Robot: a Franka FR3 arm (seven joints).
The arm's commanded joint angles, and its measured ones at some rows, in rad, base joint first. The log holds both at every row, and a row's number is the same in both.
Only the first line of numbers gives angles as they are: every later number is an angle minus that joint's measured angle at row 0.
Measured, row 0: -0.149 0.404 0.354 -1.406 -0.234 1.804 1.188
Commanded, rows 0 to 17: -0.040 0.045 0.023 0.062 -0.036 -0.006 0.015; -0.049 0.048 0.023 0.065 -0.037 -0.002 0.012; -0.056 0.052 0.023 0.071 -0.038 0.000 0.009; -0.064 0.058 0.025 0.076 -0.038 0.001 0.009; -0.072 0.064 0.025 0.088 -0.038 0.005 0.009; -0.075 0.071 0.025 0.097 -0.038 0.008 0.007; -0.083 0.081 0.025 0.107 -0.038 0.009 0.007; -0.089 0.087 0.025 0.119 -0.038 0.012 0.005; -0.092 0.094 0.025 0.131 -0.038 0.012 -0.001; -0.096 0.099 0.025 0.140 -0.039 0.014 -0.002; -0.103 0.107 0.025 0.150 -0.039 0.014 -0.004; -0.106 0.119 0.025 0.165 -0.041 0.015 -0.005; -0.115 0.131 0.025 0.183 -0.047 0.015 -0.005; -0.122 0.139 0.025 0.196 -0.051 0.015 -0.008; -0.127 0.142 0.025 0.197 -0.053 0.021 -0.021; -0.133 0.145 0.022 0.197 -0.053 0.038 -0.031; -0.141 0.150 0.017 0.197 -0.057 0.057 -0.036; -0.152 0.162 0.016 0.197 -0.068 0.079 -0.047
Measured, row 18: -0.114 0.114 0.001 0.158 -0.029 0.030 -0.012
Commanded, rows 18 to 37: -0.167 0.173 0.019 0.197 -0.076 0.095 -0.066; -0.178 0.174 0.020 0.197 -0.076 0.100 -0.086; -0.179 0.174 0.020 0.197 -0.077 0.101 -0.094; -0.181 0.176 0.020 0.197 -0.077 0.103 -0.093; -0.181 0.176 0.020 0.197 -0.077 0.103 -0.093; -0.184 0.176 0.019 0.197 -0.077 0.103 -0.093; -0.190 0.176 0.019 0.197 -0.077 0.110 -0.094; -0.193 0.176 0.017 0.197 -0.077 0.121 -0.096; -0.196 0.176 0.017 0.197 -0.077 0.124 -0.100; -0.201 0.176 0.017 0.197 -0.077 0.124 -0.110; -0.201 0.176 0.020 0.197 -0.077 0.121 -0.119; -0.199 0.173 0.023 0.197 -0.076 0.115 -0.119; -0.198 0.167 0.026 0.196 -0.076 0.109 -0.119; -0.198 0.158 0.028 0.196 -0.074 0.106 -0.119; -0.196 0.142 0.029 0.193 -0.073 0.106 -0.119; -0.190 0.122 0.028 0.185 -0.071 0.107 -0.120; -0.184 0.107 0.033 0.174 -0.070 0.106 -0.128; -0.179 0.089 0.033 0.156 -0.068 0.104 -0.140; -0.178 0.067 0.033 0.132 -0.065 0.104 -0.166; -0.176 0.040 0.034 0.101 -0.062 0.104 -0.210
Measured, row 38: -0.156 0.110 0.026 0.166 -0.040 0.080 -0.120
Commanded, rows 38 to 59: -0.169 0.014 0.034 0.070 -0.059 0.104 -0.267; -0.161 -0.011 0.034 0.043 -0.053 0.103 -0.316; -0.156 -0.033 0.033 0.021 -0.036 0.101 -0.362; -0.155 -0.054 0.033 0.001 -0.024 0.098 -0.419; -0.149 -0.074 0.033 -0.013 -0.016 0.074 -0.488; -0.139 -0.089 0.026 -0.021 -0.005 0.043 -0.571; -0.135 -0.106 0.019 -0.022 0.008 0.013 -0.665; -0.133 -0.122 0.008 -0.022 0.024 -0.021 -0.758; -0.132 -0.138 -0.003 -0.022 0.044 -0.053 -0.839; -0.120 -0.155 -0.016 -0.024 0.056 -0.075 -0.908; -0.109 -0.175 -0.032 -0.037 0.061 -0.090 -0.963; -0.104 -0.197 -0.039 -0.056 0.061 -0.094 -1.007; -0.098 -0.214 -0.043 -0.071 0.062 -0.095 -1.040; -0.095 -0.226 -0.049 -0.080 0.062 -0.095 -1.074; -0.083 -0.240 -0.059 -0.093 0.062 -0.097 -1.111; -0.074 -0.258 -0.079 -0.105 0.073 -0.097 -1.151; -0.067 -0.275 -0.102 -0.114 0.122 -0.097 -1.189; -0.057 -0.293 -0.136 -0.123 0.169 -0.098 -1.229; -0.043 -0.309 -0.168 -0.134 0.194 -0.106 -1.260; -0.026 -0.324 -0.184 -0.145 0.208 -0.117 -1.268; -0.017 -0.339 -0.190 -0.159 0.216 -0.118 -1.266; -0.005 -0.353 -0.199 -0.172 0.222 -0.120 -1.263
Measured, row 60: -0.038 -0.280 -0.162 -0.093 0.177 -0.119 -1.226
